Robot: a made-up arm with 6 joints.
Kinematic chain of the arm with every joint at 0, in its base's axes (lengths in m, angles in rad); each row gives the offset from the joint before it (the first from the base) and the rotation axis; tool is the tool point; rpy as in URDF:
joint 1: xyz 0 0 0.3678 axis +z
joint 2: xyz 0 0 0 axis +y
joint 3: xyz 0.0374 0 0.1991 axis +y
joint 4: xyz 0.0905 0 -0.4 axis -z
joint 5: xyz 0 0 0 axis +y
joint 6: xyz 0.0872 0 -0.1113 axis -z
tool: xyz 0 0 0 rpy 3.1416 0 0
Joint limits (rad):
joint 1: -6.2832..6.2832
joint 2: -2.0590..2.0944
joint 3: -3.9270..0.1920
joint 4: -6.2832..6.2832
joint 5: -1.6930..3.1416
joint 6: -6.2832..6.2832
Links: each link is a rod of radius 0.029 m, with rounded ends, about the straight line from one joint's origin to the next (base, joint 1, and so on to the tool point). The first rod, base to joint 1, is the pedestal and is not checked.
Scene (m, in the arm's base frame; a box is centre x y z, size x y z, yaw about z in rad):
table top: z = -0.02
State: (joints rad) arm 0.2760 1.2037 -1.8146 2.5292 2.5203 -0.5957
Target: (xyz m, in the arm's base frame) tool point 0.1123 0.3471 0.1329
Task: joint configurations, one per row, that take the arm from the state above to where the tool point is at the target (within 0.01 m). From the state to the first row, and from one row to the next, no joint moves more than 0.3 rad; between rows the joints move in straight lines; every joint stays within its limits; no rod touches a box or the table.
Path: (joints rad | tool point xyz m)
1: 0.5207 1.1583 -1.5821 2.3953 2.6683 -0.5957 | 0.3955 0.3273 0.1788
2: 0.7653 1.1129 -1.3496 2.2615 2.8164 -0.5957 | 0.2484 0.3649 0.1477
3: 1.0100 1.0674 -1.1170 2.1276 2.9644 -0.5957 | 0.1123 0.3471 0.1329

